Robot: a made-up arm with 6 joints. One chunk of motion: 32 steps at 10 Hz.
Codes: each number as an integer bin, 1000 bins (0 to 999) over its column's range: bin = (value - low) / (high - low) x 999, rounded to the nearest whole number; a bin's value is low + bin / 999 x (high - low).
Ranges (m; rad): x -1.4..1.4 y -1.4..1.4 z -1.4..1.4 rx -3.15..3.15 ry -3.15..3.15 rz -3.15..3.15
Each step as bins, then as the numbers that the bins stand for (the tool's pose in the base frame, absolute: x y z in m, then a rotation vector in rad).
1 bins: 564 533 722 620 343 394
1 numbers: 0.1808 0.0939 0.6236 0.7599 -0.9869 -0.6653
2 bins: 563 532 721 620 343 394
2 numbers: 0.1780 0.0911 0.6208 0.7599 -0.9869 -0.6653
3 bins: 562 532 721 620 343 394
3 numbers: 0.1752 0.0911 0.6208 0.7599 -0.9869 -0.6653
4 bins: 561 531 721 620 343 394
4 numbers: 0.1724 0.0883 0.6208 0.7599 -0.9869 -0.6653
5 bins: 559 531 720 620 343 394
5 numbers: 0.1668 0.0883 0.6180 0.7599 -0.9869 -0.6653
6 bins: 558 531 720 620 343 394
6 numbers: 0.1640 0.0883 0.6180 0.7599 -0.9869 -0.6653
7 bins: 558 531 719 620 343 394
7 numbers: 0.1640 0.0883 0.6152 0.7599 -0.9869 -0.6653
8 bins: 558 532 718 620 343 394
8 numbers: 0.1640 0.0911 0.6124 0.7599 -0.9869 -0.6653
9 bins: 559 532 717 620 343 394
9 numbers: 0.1668 0.0911 0.6096 0.7599 -0.9869 -0.6653
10 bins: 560 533 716 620 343 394
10 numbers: 0.1696 0.0939 0.6068 0.7599 -0.9869 -0.6653
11 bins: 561 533 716 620 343 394
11 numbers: 0.1724 0.0939 0.6068 0.7599 -0.9869 -0.6653
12 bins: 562 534 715 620 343 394
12 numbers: 0.1752 0.0967 0.6040 0.7599 -0.9869 -0.6653
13 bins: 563 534 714 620 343 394
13 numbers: 0.1780 0.0967 0.6012 0.7599 -0.9869 -0.6653
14 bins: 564 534 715 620 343 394
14 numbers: 0.1808 0.0967 0.6040 0.7599 -0.9869 -0.6653
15 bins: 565 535 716 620 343 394
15 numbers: 0.1836 0.0995 0.6068 0.7599 -0.9869 -0.6653
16 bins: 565 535 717 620 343 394
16 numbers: 0.1836 0.0995 0.6096 0.7599 -0.9869 -0.6653
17 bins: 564 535 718 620 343 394
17 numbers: 0.1808 0.0995 0.6124 0.7599 -0.9869 -0.6653
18 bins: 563 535 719 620 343 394
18 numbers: 0.1780 0.0995 0.6152 0.7599 -0.9869 -0.6653
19 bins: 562 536 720 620 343 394
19 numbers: 0.1752 0.1023 0.6180 0.7599 -0.9869 -0.6653
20 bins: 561 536 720 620 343 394
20 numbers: 0.1724 0.1023 0.6180 0.7599 -0.9869 -0.6653
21 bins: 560 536 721 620 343 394
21 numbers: 0.1696 0.1023 0.6208 0.7599 -0.9869 -0.6653
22 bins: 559 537 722 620 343 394
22 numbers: 0.1668 0.1051 0.6236 0.7599 -0.9869 -0.6653
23 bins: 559 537 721 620 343 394
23 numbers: 0.1668 0.1051 0.6208 0.7599 -0.9869 -0.6653
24 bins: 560 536 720 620 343 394
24 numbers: 0.1696 0.1023 0.6180 0.7599 -0.9869 -0.6653
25 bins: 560 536 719 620 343 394
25 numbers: 0.1696 0.1023 0.6152 0.7599 -0.9869 -0.6653
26 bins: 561 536 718 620 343 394
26 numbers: 0.1724 0.1023 0.6124 0.7599 -0.9869 -0.6653
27 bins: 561 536 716 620 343 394
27 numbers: 0.1724 0.1023 0.6068 0.7599 -0.9869 -0.6653
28 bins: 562 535 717 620 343 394
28 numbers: 0.1752 0.0995 0.6096 0.7599 -0.9869 -0.6653
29 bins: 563 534 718 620 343 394
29 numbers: 0.1780 0.0967 0.6124 0.7599 -0.9869 -0.6653
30 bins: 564 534 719 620 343 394
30 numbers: 0.1808 0.0967 0.6152 0.7599 -0.9869 -0.6653
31 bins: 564 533 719 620 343 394
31 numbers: 0.1808 0.0939 0.6152 0.7599 -0.9869 -0.6653
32 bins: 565 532 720 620 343 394
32 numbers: 0.1836 0.0911 0.6180 0.7599 -0.9869 -0.6653
